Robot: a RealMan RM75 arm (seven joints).
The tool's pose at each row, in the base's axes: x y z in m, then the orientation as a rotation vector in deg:
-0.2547, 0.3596, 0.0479, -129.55, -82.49, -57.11
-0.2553, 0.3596, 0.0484, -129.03, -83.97, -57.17
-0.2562, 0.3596, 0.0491, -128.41, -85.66, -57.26
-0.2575, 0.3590, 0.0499, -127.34, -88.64, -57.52
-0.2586, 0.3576, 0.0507, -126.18, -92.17, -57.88
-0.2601, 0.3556, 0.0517, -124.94, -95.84, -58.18
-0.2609, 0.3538, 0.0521, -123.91, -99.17, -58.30
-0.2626, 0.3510, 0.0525, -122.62, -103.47, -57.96
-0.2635, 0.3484, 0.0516, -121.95, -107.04, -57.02
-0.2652, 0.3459, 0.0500, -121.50, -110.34, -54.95
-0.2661, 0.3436, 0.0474, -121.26, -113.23, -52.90
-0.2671, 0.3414, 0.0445, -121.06, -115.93, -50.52
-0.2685, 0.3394, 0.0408, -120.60, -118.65, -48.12
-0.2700, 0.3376, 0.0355, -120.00, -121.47, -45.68
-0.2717, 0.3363, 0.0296, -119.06, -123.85, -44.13
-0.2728, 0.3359, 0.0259, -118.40, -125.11, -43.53
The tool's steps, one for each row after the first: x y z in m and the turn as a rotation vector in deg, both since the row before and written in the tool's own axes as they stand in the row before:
0.0002, -0.0005, -0.0006, 0.12, -0.15, -1.10
0.0002, -0.0007, -0.0009, 0.13, -0.16, -1.26
-0.0002, -0.0008, -0.0014, 0.12, -0.28, -2.25
-0.0007, -0.0003, -0.0018, -0.02, -0.41, -2.66
-0.0011, -0.0004, -0.0024, -0.02, -0.48, -2.76
-0.0012, 0.0000, -0.0016, -0.03, -0.58, -2.45
-0.0021, -0.0006, -0.0025, 0.17, -0.97, -3.07
-0.0027, -0.0004, -0.0010, 0.27, -1.29, -2.37
-0.0030, -0.0015, -0.0007, 0.85, -1.67, -1.98
-0.0033, -0.0012, 0.0006, 0.76, -1.66, -1.67
-0.0033, -0.0015, 0.0010, 0.93, -1.72, -1.51
-0.0034, -0.0023, 0.0017, 1.00, -1.60, -1.59
-0.0038, -0.0029, 0.0033, 1.00, -1.61, -1.69
-0.0034, -0.0034, 0.0041, 0.69, -0.99, -1.59
-0.0016, -0.0022, 0.0028, 0.29, -0.37, -0.91

